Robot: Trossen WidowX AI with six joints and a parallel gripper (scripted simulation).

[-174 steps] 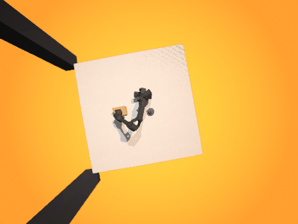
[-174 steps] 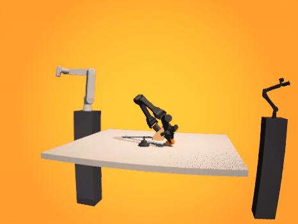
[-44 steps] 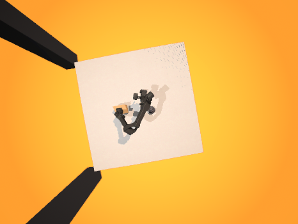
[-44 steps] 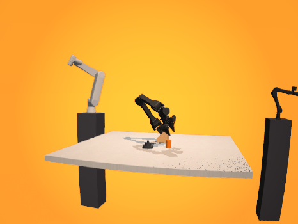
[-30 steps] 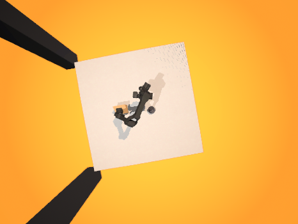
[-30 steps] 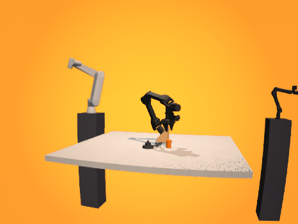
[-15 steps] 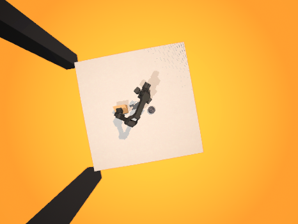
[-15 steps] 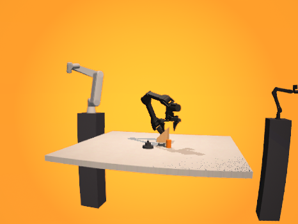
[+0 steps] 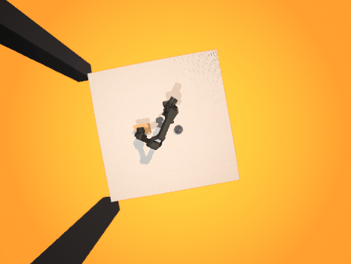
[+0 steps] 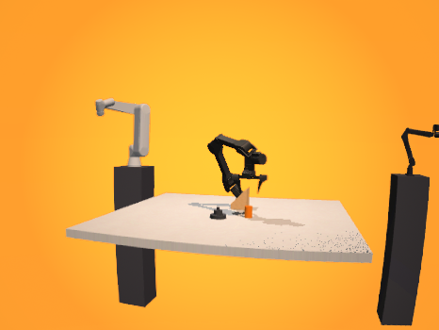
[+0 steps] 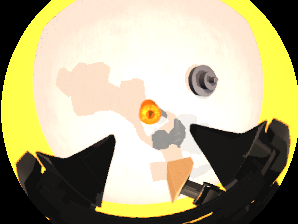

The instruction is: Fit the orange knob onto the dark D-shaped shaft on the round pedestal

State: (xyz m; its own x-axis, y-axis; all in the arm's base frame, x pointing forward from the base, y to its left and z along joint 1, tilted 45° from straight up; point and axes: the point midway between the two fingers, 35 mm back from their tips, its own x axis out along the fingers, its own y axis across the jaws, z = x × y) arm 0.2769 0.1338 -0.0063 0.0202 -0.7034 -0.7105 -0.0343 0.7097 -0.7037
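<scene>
My gripper tip is now 100 mm above the orange knob. Round my gripper tip: round dark pedestal 150 mm to the right, 100 mm below, 60 mm ahead.
</scene>
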